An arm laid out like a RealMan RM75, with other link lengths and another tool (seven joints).
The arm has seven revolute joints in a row. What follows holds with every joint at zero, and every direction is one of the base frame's.
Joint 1 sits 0.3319 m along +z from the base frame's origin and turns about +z.
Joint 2 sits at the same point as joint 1 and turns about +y.
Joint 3 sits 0.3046 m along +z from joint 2 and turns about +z.
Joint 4 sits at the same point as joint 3 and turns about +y.
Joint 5 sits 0.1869 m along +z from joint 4 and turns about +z.
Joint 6 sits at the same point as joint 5 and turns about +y.
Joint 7 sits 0.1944 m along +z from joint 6 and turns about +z.
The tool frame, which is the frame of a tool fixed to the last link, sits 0.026 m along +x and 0.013 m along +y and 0.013 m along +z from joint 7; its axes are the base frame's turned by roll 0, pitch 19.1 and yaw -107.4 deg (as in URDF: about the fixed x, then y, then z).
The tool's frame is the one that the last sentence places.
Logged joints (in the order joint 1, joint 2, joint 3, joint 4, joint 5, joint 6, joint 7), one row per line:
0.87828 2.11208 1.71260 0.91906 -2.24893 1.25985 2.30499
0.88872 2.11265 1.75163 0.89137 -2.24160 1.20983 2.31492
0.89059 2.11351 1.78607 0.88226 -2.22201 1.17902 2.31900
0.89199 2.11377 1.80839 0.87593 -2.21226 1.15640 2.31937
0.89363 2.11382 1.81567 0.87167 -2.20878 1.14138 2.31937
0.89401 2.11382 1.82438 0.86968 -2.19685 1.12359 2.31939
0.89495 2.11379 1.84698 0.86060 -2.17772 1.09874 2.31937
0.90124 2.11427 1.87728 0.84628 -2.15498 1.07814 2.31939
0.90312 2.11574 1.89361 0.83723 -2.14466 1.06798 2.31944
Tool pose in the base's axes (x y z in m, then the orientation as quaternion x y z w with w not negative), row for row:
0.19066 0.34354 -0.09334 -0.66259 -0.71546 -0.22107 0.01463
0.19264 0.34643 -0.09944 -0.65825 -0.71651 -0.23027 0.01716
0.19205 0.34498 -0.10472 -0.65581 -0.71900 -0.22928 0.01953
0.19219 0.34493 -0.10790 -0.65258 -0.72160 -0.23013 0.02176
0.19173 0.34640 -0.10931 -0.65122 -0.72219 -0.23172 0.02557
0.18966 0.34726 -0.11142 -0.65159 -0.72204 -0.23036 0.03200
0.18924 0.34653 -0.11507 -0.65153 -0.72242 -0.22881 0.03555
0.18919 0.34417 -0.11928 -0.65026 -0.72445 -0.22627 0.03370
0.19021 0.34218 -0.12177 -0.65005 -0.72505 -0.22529 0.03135
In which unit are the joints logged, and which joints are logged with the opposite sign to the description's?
The joints are logged in radians. Opposite sign: joint 3, joint 4, joint 6.
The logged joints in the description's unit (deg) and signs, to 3 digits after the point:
50.322 121.013 -98.125 -52.658 -128.854 -72.184 132.066
50.920 121.046 -100.361 -51.072 -128.434 -69.318 132.635
51.027 121.095 -102.334 -50.550 -127.312 -67.553 132.869
51.107 121.110 -103.613 -50.187 -126.753 -66.257 132.890
51.201 121.113 -104.030 -49.943 -126.554 -65.396 132.890
51.223 121.113 -104.529 -49.829 -125.870 -64.377 132.891
51.277 121.111 -105.824 -49.309 -124.774 -62.953 132.890
51.637 121.139 -107.560 -48.488 -123.471 -61.773 132.891
51.745 121.223 -108.496 -47.970 -122.880 -61.191 132.894

